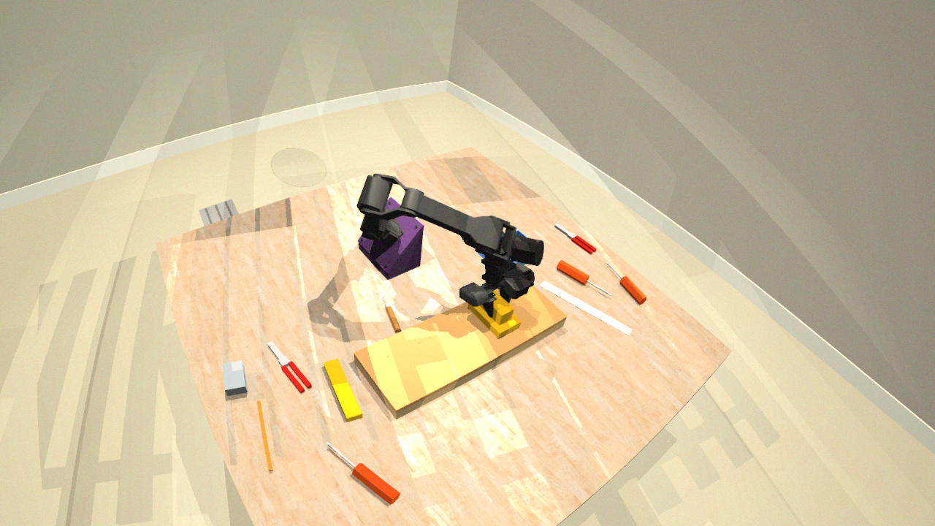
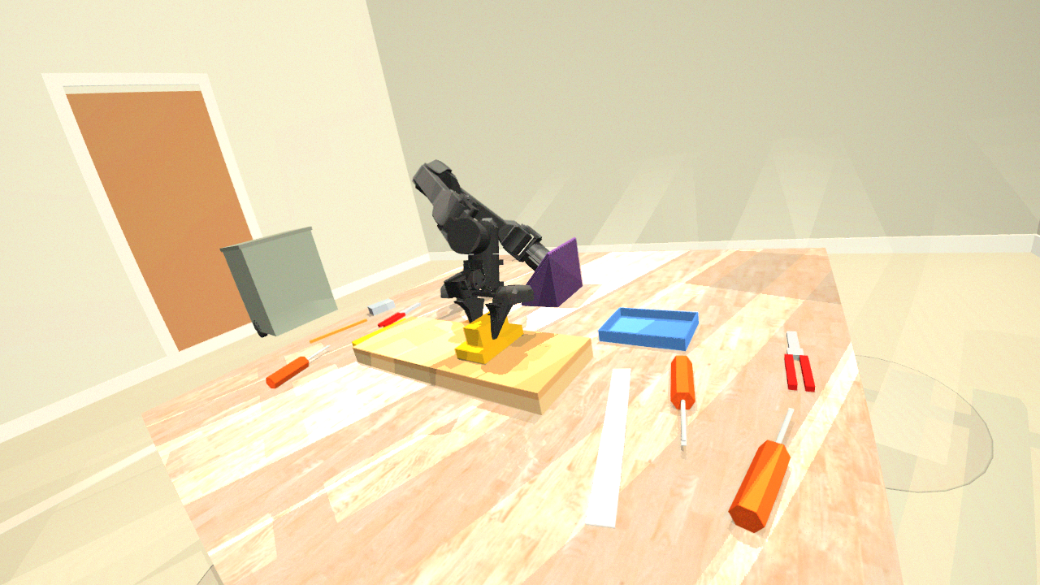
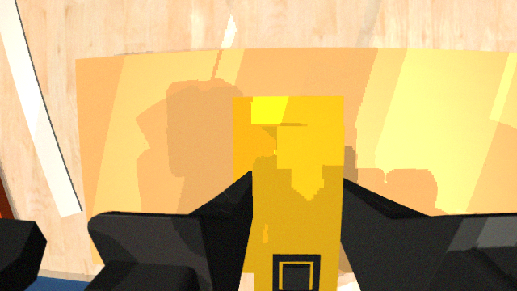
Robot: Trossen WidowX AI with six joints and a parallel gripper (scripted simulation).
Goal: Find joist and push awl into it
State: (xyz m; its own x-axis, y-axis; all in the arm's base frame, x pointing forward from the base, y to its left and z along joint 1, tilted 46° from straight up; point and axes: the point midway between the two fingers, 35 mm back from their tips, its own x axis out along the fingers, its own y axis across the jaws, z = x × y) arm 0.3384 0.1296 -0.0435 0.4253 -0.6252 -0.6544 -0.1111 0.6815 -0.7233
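Right now my gripper tip is 23 cm past the blue tray, 21 cm to the right of it and 5 cm above it. Also, from my gripper tip: awl 21 cm to the right, 16 cm behind, 6 cm below; white strip 29 cm to the left, 6 cm below, 5 cm ahead; yellow stud finder 2 cm behind, 2 cm above.
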